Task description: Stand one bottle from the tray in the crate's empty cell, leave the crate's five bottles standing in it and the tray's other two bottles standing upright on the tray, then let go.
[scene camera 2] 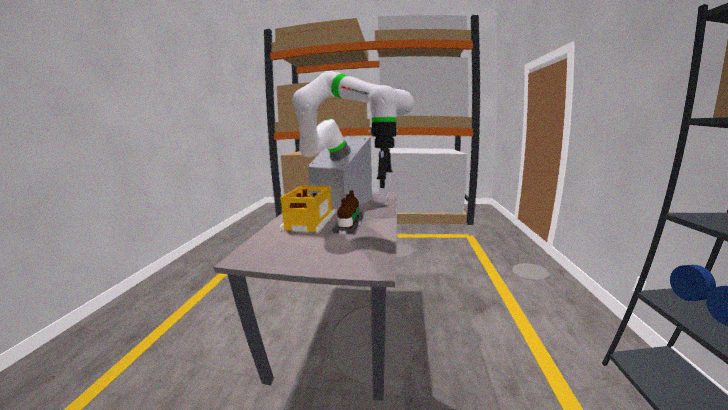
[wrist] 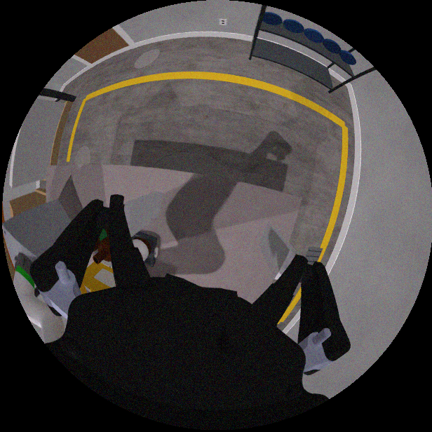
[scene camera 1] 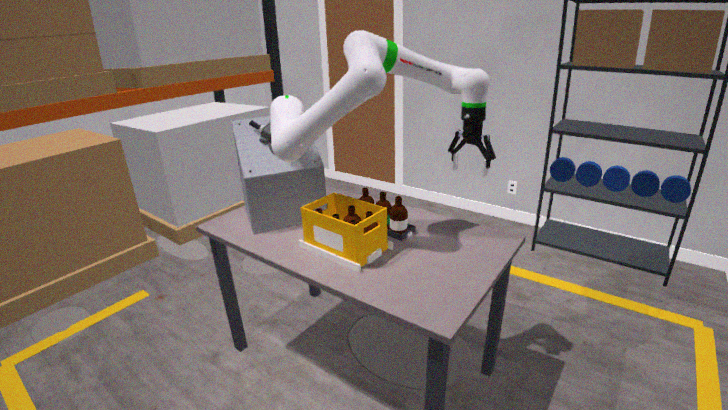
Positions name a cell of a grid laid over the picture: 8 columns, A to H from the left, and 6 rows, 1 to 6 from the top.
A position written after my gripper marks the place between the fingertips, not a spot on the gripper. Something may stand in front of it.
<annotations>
my gripper: scene camera 2 E3; wrist D4; scene camera 1 F3
</annotations>
